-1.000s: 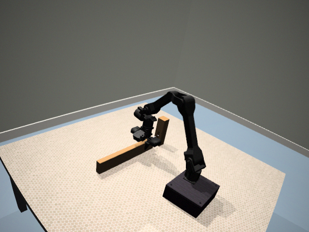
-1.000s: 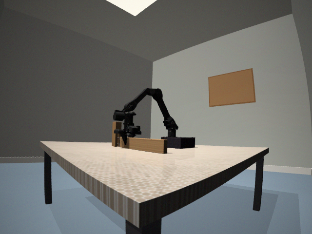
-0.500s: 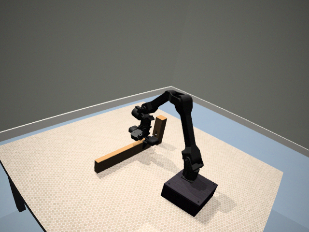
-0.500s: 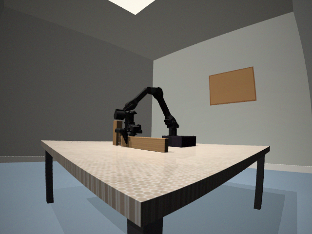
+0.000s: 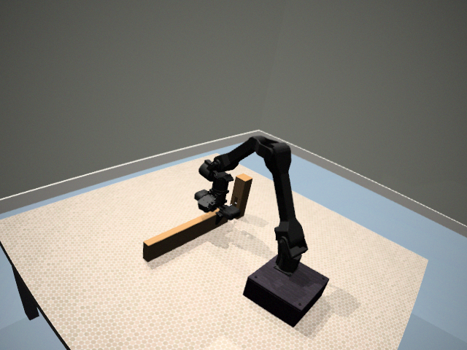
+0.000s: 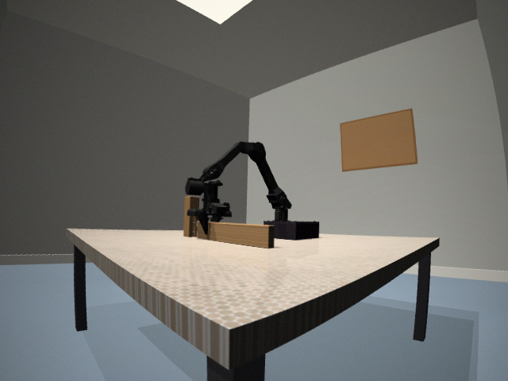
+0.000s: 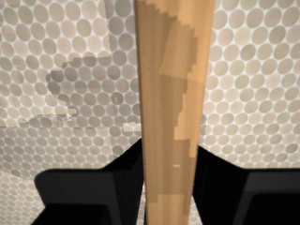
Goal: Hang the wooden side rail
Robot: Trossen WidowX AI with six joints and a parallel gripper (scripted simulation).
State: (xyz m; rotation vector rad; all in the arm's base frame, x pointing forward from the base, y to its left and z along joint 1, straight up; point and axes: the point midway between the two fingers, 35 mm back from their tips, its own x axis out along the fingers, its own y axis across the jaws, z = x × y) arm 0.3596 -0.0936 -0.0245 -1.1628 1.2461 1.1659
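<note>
The headboard post is 140 mm to the right of my gripper tip, 60 mm above it and 10 mm behind it.
</note>
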